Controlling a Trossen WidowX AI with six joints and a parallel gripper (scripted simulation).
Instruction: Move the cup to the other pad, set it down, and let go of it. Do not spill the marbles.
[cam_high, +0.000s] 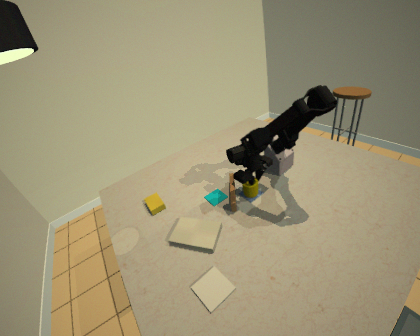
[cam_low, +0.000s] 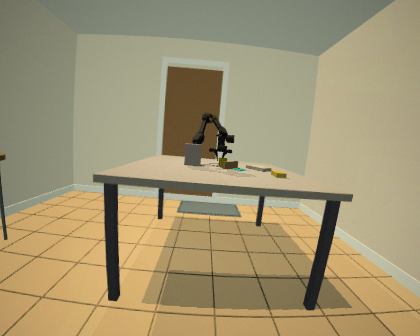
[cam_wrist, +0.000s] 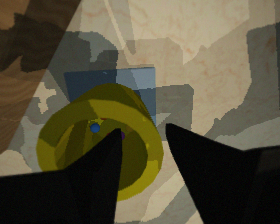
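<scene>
The yellow cup lies 2 cm ahead of my gripper tip and 1 cm below it. From my gripper tip the other things lie so: wooden bar: 9 cm ahead, 5 cm to the right, 3 cm below; blue-grey pad: 5 cm below, 2 cm ahead; red marble: 3 cm below, 3 cm ahead, 2 cm to the left.
</scene>
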